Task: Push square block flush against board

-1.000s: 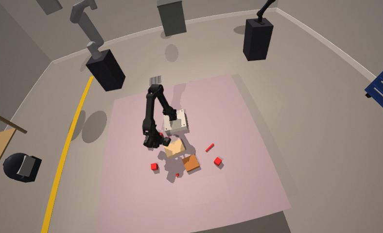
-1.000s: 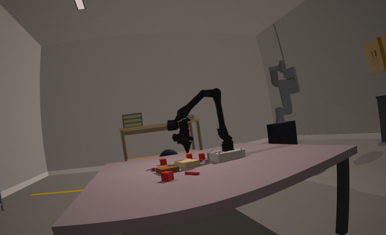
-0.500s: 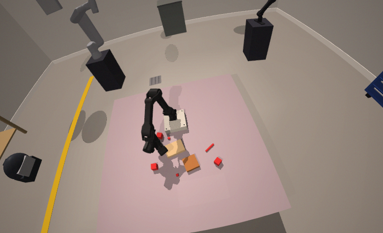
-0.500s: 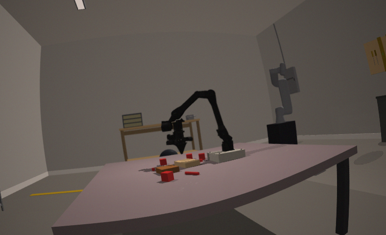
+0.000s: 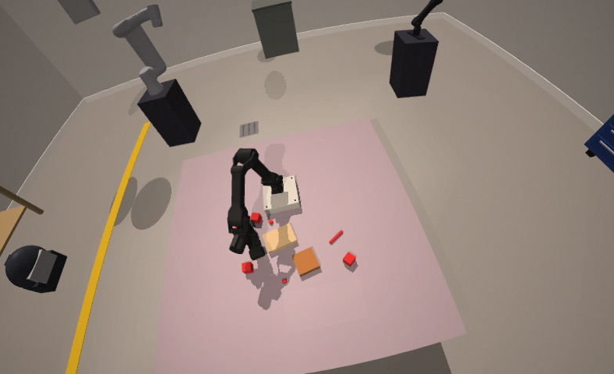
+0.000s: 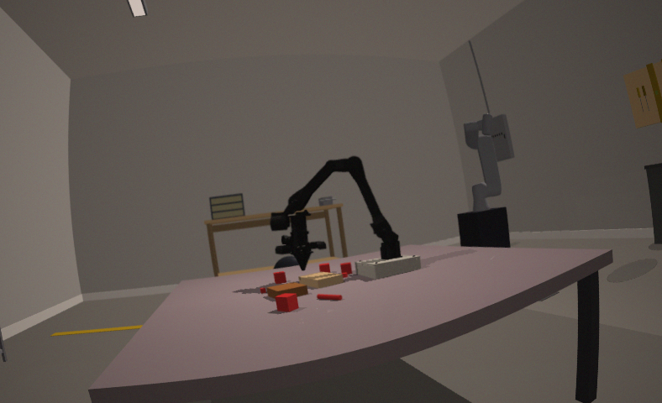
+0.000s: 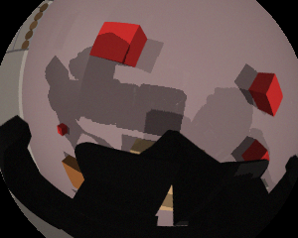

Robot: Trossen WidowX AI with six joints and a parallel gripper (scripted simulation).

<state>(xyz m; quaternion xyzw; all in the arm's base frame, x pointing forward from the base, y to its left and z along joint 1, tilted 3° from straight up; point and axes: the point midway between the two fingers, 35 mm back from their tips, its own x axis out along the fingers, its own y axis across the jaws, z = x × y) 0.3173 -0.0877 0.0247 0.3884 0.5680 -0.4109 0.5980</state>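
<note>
The tan board lies 50 mm behind my gripper tip, 100 mm to the left of it and 30 mm below it. From my gripper tip the other things lie so: orange square block: 80 mm ahead, 220 mm to the left, 30 mm below; red stick: 30 mm behind, 360 mm to the left, 40 mm below.
</note>
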